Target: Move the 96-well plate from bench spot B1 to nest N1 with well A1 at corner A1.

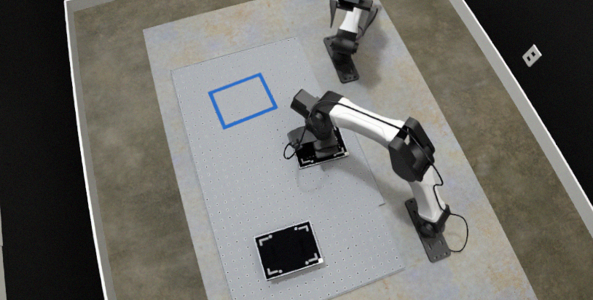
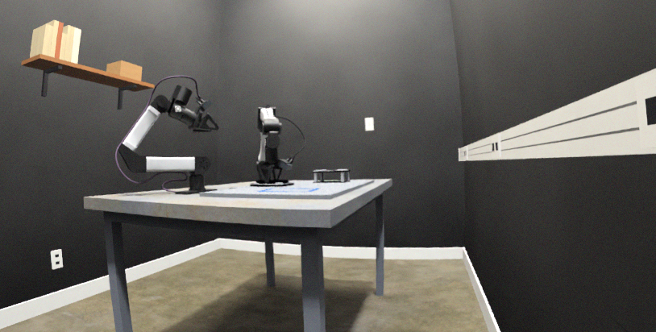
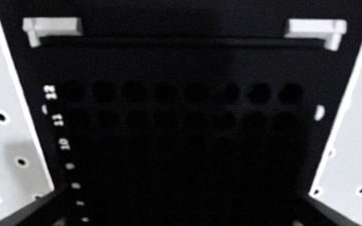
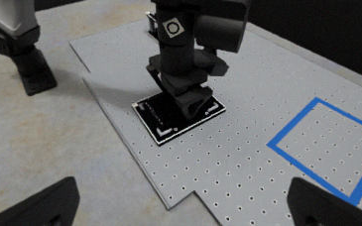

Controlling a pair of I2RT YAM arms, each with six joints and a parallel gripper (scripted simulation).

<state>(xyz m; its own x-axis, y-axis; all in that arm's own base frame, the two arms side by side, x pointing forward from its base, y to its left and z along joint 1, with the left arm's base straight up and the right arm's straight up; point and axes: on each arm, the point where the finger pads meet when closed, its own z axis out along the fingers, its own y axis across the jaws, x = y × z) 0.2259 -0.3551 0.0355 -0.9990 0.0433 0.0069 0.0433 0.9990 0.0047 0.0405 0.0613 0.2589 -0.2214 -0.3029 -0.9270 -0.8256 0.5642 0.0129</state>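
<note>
The black fixture is 2 cm below my left hand. Round my left hand: black 96-well plate: right at my left hand; then cream mark: 14 cm ahead, 33 cm to the left, 4 cm above.
</note>
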